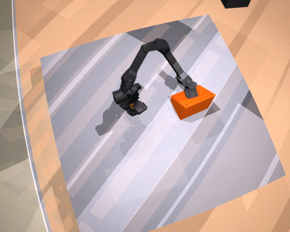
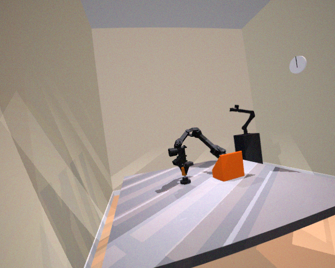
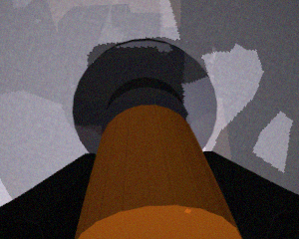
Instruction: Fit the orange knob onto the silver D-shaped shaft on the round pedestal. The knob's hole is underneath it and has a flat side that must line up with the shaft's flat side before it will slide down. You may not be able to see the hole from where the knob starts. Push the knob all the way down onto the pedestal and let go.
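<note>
Right now my gripper tip is 30 mm below the orange knob. Round my gripper tip: dark round pedestal (40 mm below).
</note>
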